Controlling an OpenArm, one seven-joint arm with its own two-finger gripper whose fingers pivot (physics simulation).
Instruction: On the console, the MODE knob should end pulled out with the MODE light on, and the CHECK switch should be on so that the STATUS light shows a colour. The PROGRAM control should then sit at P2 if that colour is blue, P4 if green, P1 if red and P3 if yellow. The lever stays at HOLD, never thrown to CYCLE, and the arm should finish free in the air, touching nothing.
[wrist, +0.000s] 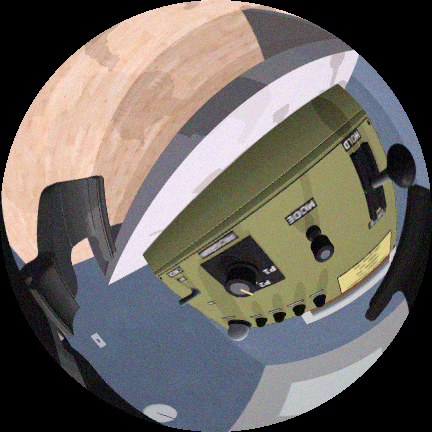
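The olive console (280, 165) fills the middle. The MODE knob (322, 247) stands out from the panel on a visible stem; I cannot make out a lit MODE light. The CHECK switch (190, 297) is a small toggle at the left edge; its exact position is hard to tell. A rounded lamp (238, 331) at the lower edge, apparently the STATUS light, is grey with no colour. The PROGRAM control (241, 281) has its yellow pointer toward the P2 side. The lever (401, 165) leans out of its slot, nearer HOLD. My gripper (215, 240) is wide open, its fingers at either side of the view, holding nothing.
Several small black knobs (279, 316) line the console's lower edge. A yellow note (367, 262) is beside them. The lever's ball is close to the right finger in the view. A white surface (200, 165) and a wood-coloured surface (60, 115) lie beyond the console.
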